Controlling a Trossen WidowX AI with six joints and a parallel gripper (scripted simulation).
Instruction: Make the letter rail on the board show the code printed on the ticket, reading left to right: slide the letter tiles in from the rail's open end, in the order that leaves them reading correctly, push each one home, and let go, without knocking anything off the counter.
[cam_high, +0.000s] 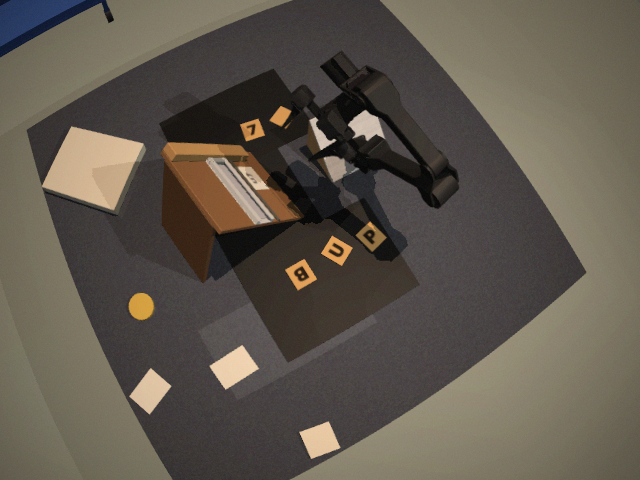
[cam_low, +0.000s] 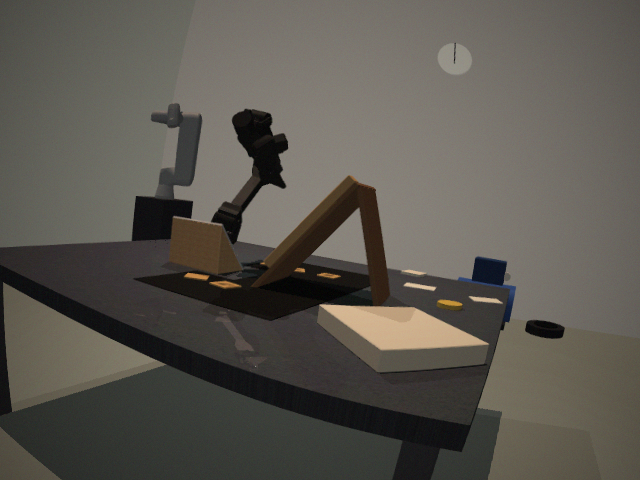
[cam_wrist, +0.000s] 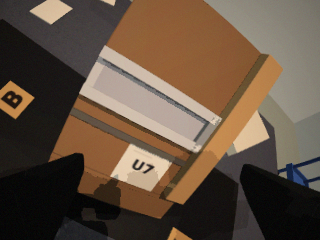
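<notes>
The letter tile lies 1 cm ahead of my gripper tip, 23 cm to the right of it and 27 cm below it. From my gripper tip the other things lie so: white ticket: 9 cm ahead, 6 cm to the right, 19 cm below; dark mat: 2 cm to the right, 27 cm below; yellow disc: 49 cm ahead, 9 cm to the left, 26 cm below.
</notes>
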